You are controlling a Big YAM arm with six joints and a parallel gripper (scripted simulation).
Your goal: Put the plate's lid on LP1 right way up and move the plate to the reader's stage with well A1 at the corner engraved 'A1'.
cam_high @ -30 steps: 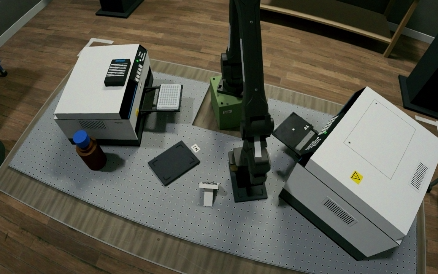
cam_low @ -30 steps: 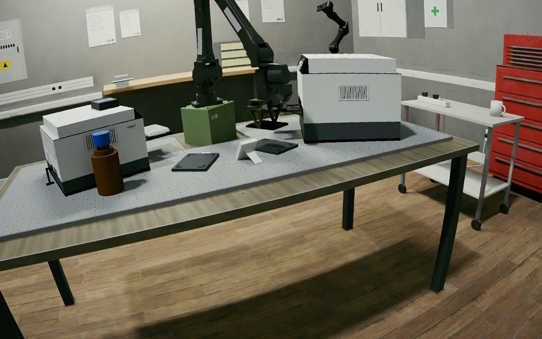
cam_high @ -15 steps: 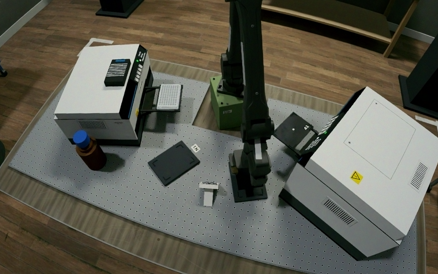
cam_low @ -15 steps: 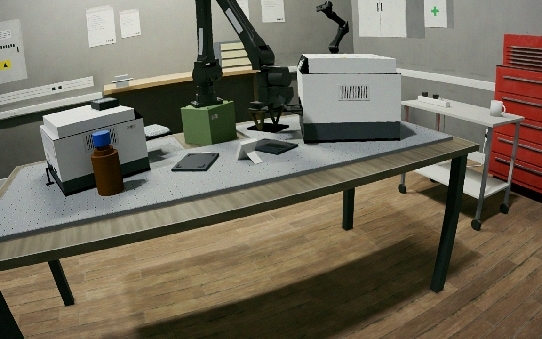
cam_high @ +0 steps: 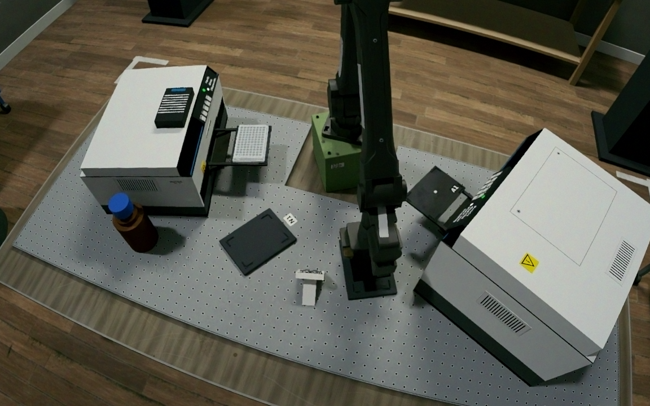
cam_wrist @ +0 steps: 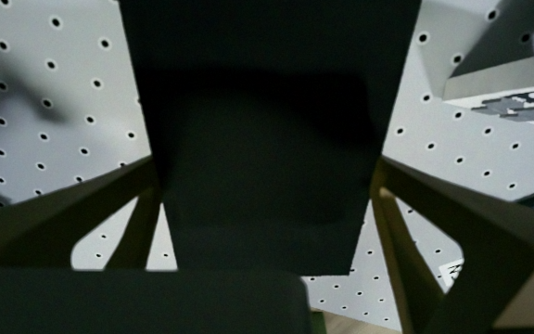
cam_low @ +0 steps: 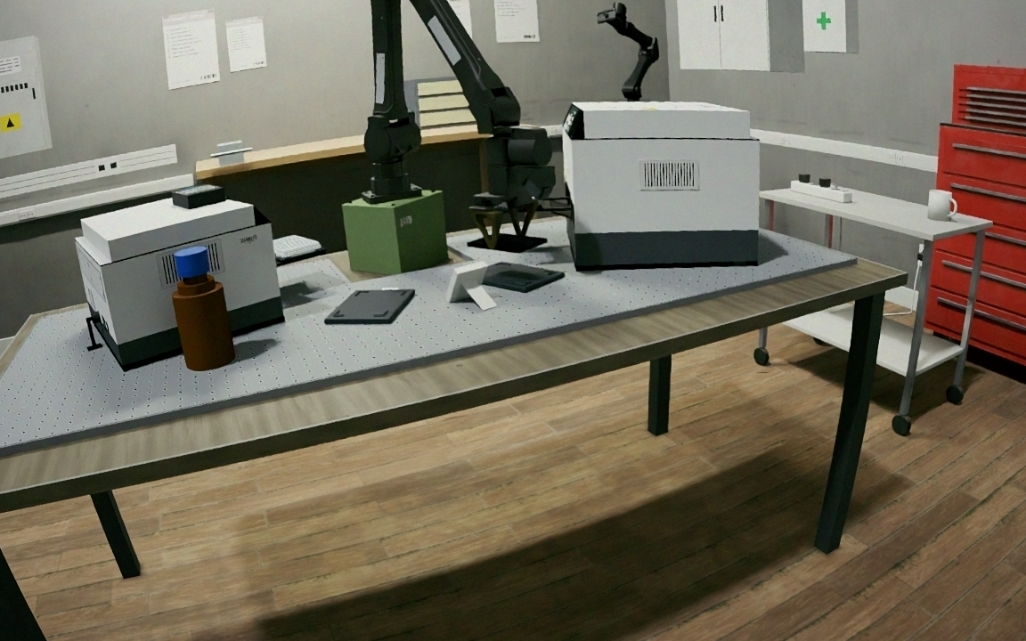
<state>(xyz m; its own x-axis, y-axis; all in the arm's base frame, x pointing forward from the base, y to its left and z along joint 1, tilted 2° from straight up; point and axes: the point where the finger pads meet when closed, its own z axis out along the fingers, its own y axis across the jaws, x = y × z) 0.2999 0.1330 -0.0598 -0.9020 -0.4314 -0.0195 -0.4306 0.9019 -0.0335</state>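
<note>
The dark lid lies 1 cm below my hand. From my hand the other things lie so: well plate: 38 cm to the right, 22 cm behind, 1 cm above; then LP1 pad: 7 cm below, 1 cm to the left; then N1 nest: 28 cm to the right, 7 cm below, 2 cm ahead.
</note>
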